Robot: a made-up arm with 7 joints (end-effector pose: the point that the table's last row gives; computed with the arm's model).
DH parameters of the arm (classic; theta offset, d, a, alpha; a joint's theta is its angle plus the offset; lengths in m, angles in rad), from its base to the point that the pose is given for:
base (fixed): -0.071 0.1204 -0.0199 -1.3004
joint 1: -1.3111 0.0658 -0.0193 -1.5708
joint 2: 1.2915 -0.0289 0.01 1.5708
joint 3: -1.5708 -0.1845 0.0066 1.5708
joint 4: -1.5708 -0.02 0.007 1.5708
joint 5: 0 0.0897 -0.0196 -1.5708
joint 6: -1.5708 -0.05 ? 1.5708
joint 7: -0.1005 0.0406 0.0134 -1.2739
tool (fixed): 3.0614 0.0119 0 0
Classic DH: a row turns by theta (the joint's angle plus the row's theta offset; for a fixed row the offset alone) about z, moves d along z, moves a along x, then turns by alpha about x.
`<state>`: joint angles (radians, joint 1 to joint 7).
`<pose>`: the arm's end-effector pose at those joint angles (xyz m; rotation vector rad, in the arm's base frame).
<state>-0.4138 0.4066 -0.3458 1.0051 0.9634 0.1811 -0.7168</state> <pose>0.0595 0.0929 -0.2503 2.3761 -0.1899 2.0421</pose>
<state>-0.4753 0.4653 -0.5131 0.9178 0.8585 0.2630 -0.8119</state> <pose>0.0806 0.1002 -0.2417 2.3817 -0.2643 2.0113</pose>
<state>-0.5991 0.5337 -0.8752 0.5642 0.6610 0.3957 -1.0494</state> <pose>0.1061 0.0606 -0.2124 2.2359 -0.3929 1.7696</pose>
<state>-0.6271 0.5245 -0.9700 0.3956 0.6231 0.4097 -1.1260</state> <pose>0.0993 0.0287 -0.1971 2.1135 -0.4337 1.6290</pose>
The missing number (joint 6, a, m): 0.0775
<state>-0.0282 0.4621 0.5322 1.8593 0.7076 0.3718 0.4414</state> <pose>-0.1519 0.1415 -0.2271 -1.4782 0.0452 -1.0654</pose>
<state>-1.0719 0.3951 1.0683 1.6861 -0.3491 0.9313 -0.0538</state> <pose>0.2732 0.0739 -0.1245 -1.1152 -2.2326 -0.3086</pose>
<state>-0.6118 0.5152 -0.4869 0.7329 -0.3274 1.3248 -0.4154</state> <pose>0.1121 0.1086 -0.2026 -1.7995 -0.9212 -1.2945</pose>
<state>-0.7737 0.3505 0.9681 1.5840 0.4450 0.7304 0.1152</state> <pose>0.1734 0.1006 -0.2094 -1.1452 -1.2071 -1.0851</pose>
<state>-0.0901 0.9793 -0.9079 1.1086 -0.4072 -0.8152 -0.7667</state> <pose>-0.0062 0.1846 -0.1422 1.9826 0.7198 1.8593</pose>
